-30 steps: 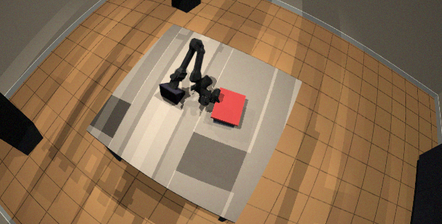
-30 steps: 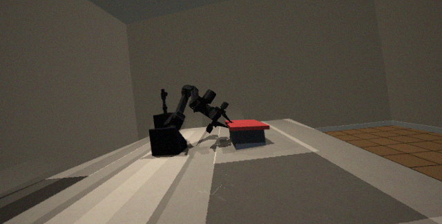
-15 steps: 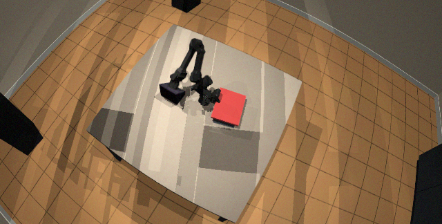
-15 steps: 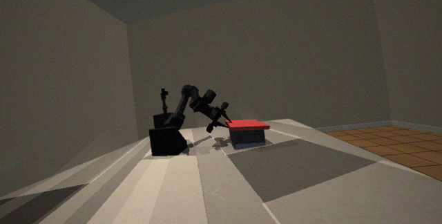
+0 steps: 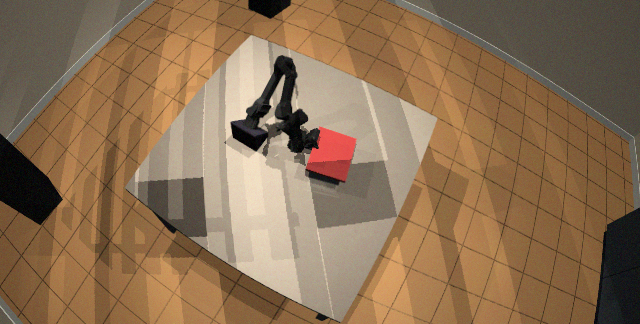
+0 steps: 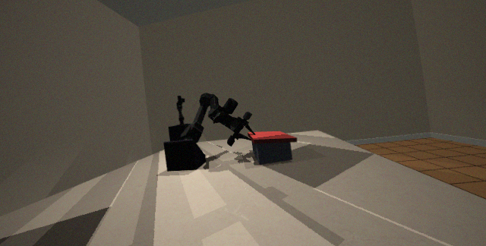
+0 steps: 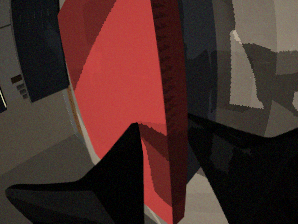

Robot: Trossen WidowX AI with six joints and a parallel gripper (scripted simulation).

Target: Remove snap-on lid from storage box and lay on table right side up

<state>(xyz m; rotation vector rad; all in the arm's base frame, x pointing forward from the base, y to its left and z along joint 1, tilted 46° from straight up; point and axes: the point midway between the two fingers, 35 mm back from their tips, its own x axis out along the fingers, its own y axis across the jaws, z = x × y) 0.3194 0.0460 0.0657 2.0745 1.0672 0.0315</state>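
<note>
Now: the red lid 7 cm ahead of my gripper tip and 3 cm to the left of it. Also, from my gripper tip: storage box (7 cm ahead, 5 cm below, 2 cm to the left).
</note>
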